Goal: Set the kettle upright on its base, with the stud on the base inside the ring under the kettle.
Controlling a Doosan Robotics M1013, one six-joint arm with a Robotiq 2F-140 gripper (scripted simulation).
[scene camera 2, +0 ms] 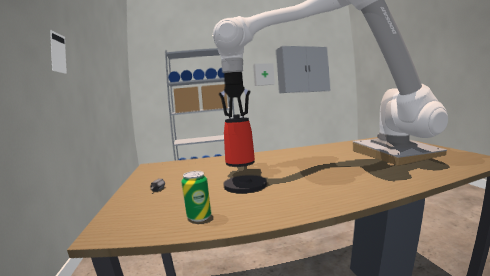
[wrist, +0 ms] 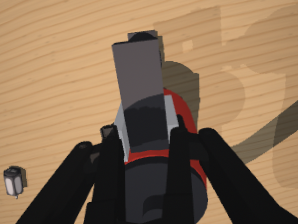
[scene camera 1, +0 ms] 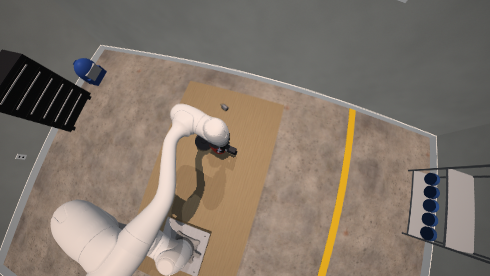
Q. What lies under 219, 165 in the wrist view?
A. The gripper.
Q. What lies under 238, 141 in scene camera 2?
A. A red kettle.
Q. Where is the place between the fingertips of the gripper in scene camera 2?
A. At 237, 132
